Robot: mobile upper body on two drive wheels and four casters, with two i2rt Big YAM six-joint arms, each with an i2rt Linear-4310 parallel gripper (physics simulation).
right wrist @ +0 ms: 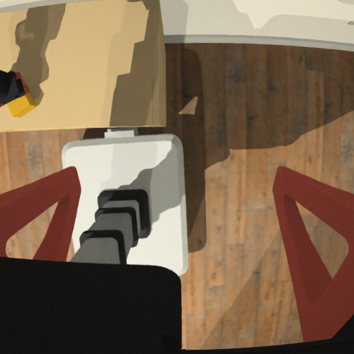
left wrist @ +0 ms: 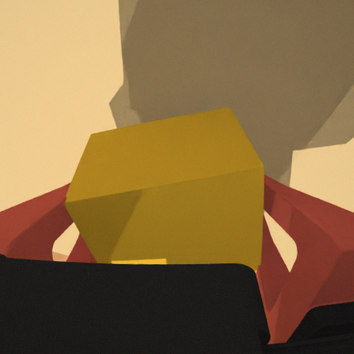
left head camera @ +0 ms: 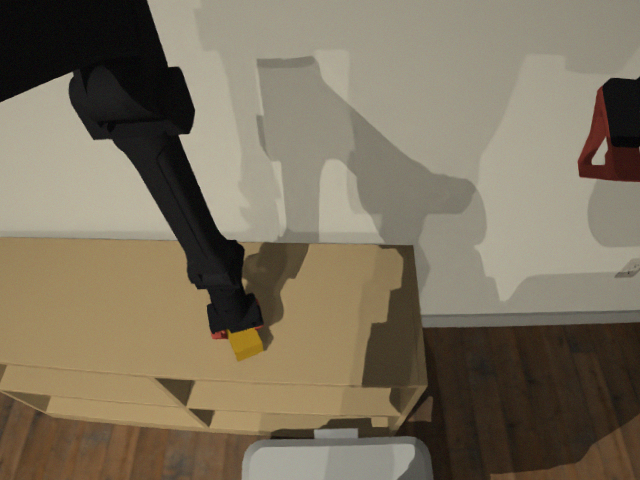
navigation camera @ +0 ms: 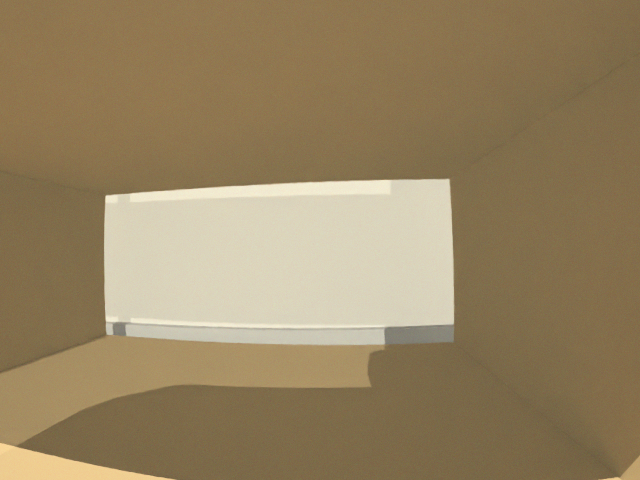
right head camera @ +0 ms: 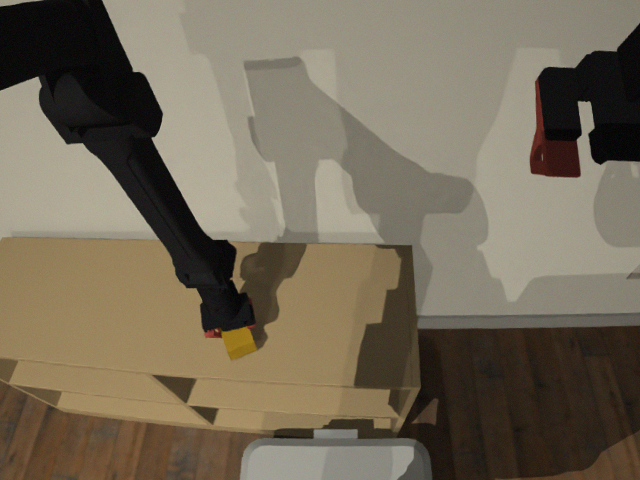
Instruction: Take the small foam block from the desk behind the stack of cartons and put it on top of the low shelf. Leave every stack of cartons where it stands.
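Frame: origin at the left arm's base, x up, y ahead, z left, level; millimetres.
Where they show: left gripper, fingertip midpoint: [left head camera: 241, 332] [right head camera: 236, 331]; right gripper, fingertip midpoint: [left head camera: 633, 171] [right head camera: 592, 167].
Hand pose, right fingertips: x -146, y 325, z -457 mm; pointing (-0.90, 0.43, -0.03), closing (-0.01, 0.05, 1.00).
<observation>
After its pixels a point has its place.
The small yellow foam block [left head camera: 245, 342] {y 439, x -741, z -32 mm} [right head camera: 238, 341] {y 439, x -741, z -33 mm} [left wrist: 170, 185] [right wrist: 21, 105] is between the red fingers of my left gripper [left head camera: 237, 333] {y 480, x -784, z -12 mm} [right head camera: 230, 331] {y 480, x -784, z -12 mm}, which is shut on it and points down over the low shelf [left head camera: 129, 310] {y 545, x -800, z 274 mm} [right head camera: 124, 310] {y 540, x -800, z 287 mm} [right wrist: 90, 65]. The block is tilted, above or near the shelf's top board; whether it touches the board I cannot tell. My right gripper [right wrist: 176, 177] is open and empty, high to the right of the shelf. The desk and the stacks of cartons do not show.
My base's white top [left head camera: 336, 457] {y 268, x -1150, z -223 mm} [right head camera: 336, 457] {y 269, x -1150, z -229 mm} [right wrist: 120, 165] stands close in front of the shelf. A pale wall [left head camera: 527, 206] {y 774, x -712, z -728 mm} [right head camera: 527, 206] {y 774, x -716, z -724 mm} rises behind the shelf. In the navigation camera, the inside of a shelf compartment [navigation camera: 542, 248] {y 540, x -1191, z -405 mm} surrounds an opening to the wall.
</observation>
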